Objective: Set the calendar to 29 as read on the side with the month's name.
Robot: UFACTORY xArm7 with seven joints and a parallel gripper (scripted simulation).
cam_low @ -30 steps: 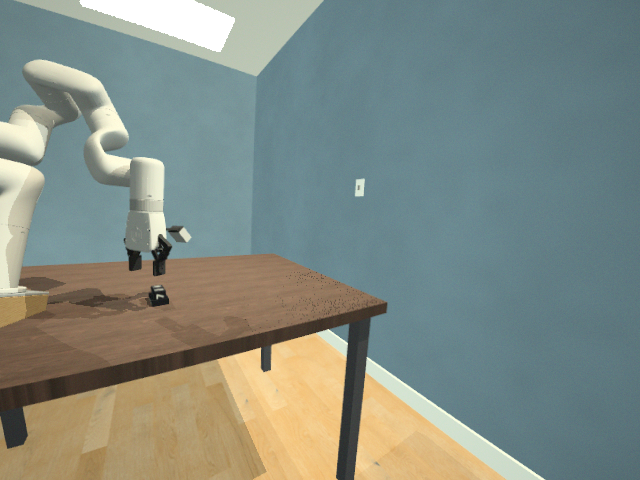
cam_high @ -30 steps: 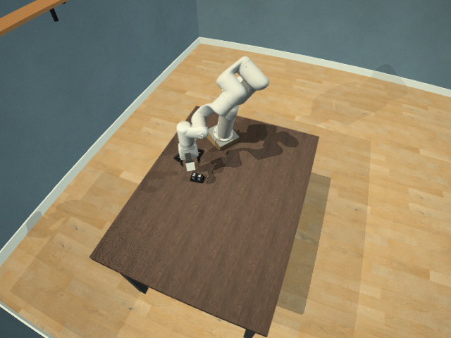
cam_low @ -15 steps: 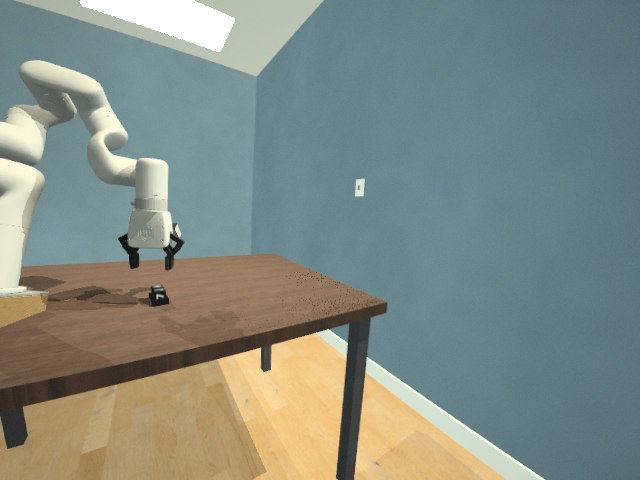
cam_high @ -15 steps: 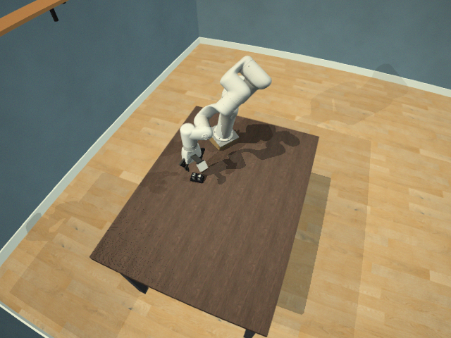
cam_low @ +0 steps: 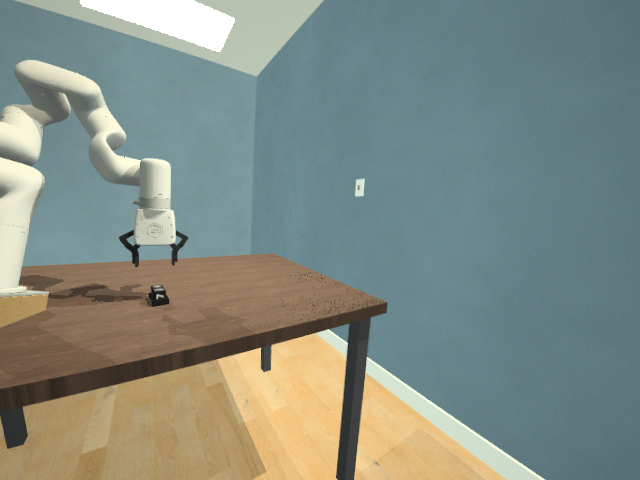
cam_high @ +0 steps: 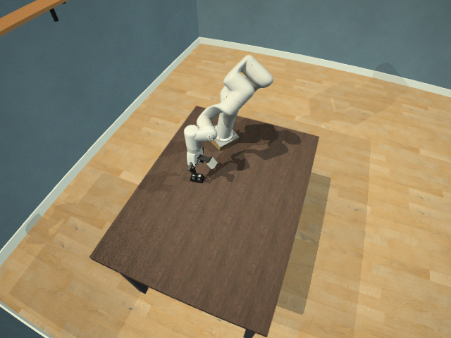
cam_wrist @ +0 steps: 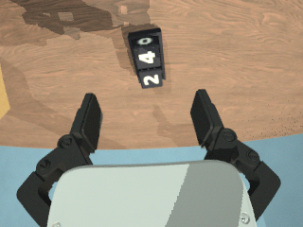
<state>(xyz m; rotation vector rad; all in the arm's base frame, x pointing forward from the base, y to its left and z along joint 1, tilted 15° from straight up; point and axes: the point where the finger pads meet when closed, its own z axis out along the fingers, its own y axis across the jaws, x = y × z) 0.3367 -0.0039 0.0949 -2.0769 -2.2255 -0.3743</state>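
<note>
Right now the black tray is 11 cm below my hand and 1 cm to the right of it.
</note>
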